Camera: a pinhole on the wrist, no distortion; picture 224 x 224 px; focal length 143.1 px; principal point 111.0 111.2 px. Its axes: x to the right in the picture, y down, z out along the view. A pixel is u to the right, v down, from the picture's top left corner.
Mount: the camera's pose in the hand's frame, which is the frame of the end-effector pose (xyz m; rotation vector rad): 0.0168 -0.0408 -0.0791 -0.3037 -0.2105 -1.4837
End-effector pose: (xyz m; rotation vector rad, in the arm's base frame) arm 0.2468 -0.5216 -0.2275 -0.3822 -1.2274 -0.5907
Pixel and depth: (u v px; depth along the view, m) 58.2 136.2 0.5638
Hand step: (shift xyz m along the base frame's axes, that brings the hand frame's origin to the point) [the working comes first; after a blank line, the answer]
In the camera's frame: -0.2080 0.0985 0.5638

-0.0509 0.4637 0.2472
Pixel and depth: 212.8 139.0 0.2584
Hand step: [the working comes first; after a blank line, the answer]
In the camera's frame: 0.1838 0.0502 0.2584

-0.2251 0.0059 0.1509
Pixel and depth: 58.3 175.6 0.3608
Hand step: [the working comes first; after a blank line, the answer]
In the camera's frame: -0.1329 0.1624 0.3608

0.0117 0.2468 0.2471
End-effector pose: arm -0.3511 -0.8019 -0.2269 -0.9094 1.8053 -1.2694
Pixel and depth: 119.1 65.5 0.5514
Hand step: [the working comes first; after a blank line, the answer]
In the camera's frame: 0.0312 -0.1761 0.5514

0.4517 -0.0635 -0.1842
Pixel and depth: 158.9 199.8 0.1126
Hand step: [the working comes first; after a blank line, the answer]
In the camera's frame: 0.0377 0.0697 0.1126

-0.0105 -0.1057 0.0097
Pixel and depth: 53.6 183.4 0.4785
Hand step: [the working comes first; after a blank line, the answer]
In the camera's frame: -0.1919 0.2414 0.4785

0.0872 -0.2747 -0.4121
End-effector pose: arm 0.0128 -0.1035 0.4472 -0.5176 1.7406 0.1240
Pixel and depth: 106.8 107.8 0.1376
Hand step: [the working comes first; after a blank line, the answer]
In the camera's frame: -0.0040 -0.0033 0.1376

0.0389 0.0193 -0.0322
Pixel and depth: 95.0 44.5 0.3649
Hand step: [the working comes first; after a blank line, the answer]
In the camera's frame: -0.0408 -0.1701 0.3649

0.2155 0.2274 0.0474
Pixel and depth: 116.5 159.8 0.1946
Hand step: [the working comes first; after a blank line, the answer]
In the camera's frame: 0.0075 0.0661 0.1946

0.0710 0.0288 -0.1163
